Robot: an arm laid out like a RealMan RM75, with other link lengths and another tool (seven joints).
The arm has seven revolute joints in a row. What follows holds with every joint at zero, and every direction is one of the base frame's. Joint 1 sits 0.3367 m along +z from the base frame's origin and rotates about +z. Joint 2 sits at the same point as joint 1 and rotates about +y. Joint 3 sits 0.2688 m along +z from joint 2 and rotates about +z. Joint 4 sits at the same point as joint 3 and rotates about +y. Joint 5 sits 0.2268 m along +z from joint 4 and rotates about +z. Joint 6 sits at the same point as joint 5 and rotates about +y. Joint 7 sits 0.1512 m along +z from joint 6 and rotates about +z. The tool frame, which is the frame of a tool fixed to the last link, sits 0.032 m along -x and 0.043 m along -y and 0.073 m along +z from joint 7; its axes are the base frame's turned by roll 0.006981, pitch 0 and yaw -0.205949 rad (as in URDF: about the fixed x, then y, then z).
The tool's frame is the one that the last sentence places.
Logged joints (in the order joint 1, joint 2, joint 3, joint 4, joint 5, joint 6, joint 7), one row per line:
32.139, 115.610, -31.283, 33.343, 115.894, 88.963, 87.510
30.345, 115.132, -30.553, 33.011, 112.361, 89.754, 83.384
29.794, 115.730, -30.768, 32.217, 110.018, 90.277, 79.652
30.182, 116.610, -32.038, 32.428, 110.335, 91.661, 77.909
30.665, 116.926, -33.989, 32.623, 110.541, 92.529, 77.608
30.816, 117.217, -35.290, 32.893, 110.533, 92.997, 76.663
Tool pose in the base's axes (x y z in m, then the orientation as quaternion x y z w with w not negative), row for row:
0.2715, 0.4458, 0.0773, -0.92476, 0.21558, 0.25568, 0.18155
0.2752, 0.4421, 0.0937, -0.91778, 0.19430, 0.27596, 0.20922
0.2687, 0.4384, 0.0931, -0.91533, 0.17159, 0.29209, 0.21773
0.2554, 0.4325, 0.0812, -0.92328, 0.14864, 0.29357, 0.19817
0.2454, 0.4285, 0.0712, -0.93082, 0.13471, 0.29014, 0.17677
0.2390, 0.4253, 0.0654, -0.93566, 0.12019, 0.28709, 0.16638
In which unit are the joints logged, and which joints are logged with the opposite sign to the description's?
The joints are logged in degrees. Opposite sign: joint 4, joint 5, joint 6.
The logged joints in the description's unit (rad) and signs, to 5 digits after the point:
0.56093, 2.01778, -0.54599, -0.58195, -2.02273, -1.55270, 1.52734
0.52962, 2.00943, -0.53325, -0.57615, -1.96107, -1.56650, 1.45533
0.52000, 2.01987, -0.53700, -0.56229, -1.92018, -1.57563, 1.39019
0.52678, 2.03523, -0.55917, -0.56598, -1.92571, -1.59979, 1.35977
0.53521, 2.04074, -0.59322, -0.56938, -1.92930, -1.61494, 1.35452
0.53784, 2.04582, -0.61593, -0.57409, -1.92916, -1.62310, 1.33802

